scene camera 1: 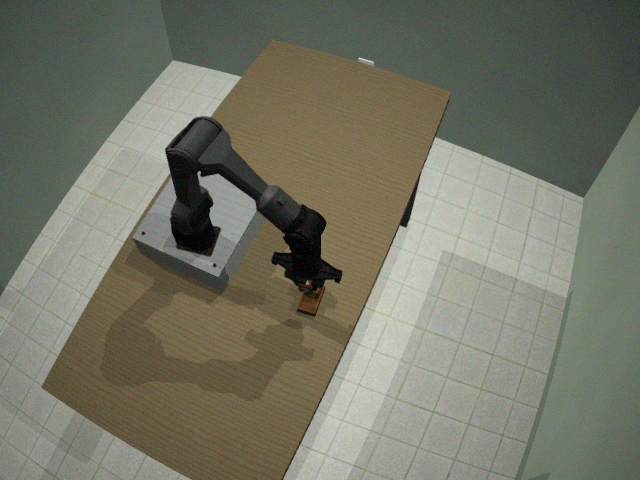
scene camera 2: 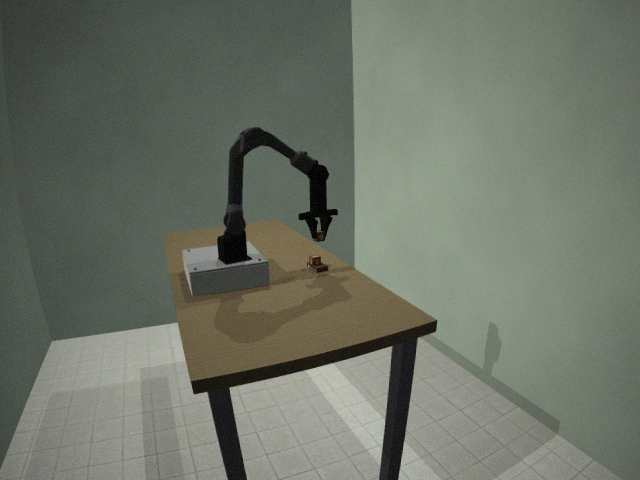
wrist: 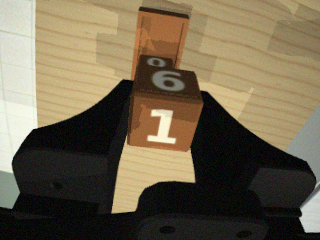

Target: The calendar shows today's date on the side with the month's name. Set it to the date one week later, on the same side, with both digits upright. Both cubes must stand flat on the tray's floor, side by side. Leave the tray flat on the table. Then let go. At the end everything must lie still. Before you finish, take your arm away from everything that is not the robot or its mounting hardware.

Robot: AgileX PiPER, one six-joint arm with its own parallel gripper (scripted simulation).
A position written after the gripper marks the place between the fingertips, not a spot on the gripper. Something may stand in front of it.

Note:
In view: the gripper (scene camera 1: pixel 307 284), a cube (wrist: pixel 166 103) and a tray (wrist: pixel 164 36).
The gripper also shows in scene camera 2 (scene camera 2: pixel 319 237) and in the wrist view (wrist: pixel 162 101).

